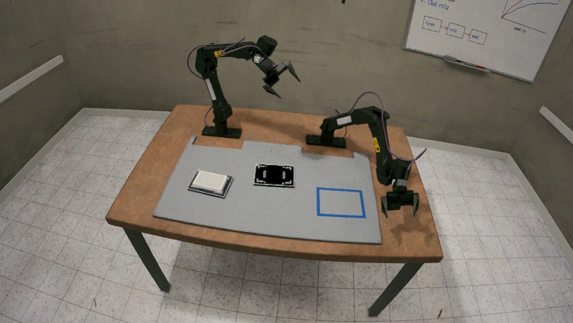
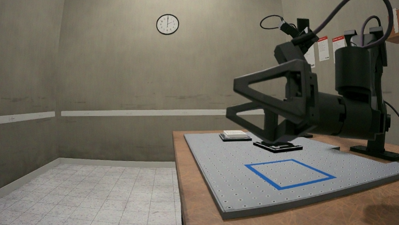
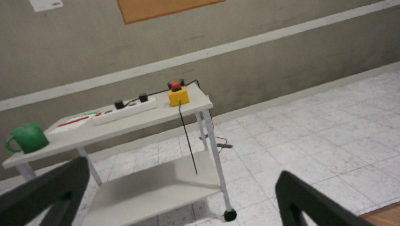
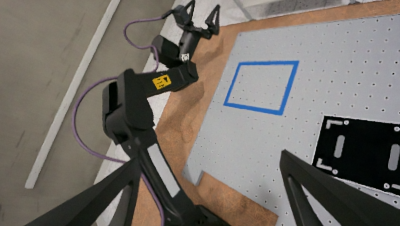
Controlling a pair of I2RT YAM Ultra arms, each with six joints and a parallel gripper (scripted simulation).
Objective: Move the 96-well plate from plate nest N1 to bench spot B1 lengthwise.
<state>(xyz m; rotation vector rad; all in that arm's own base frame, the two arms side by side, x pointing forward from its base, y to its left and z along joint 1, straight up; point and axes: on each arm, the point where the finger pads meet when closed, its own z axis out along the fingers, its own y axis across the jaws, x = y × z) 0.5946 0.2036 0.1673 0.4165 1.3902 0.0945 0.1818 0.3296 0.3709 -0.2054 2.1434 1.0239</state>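
Right now the white 96-well plate is 18 cm ahead of my right hand, 29 cm to the right of it and 34 cm below it.
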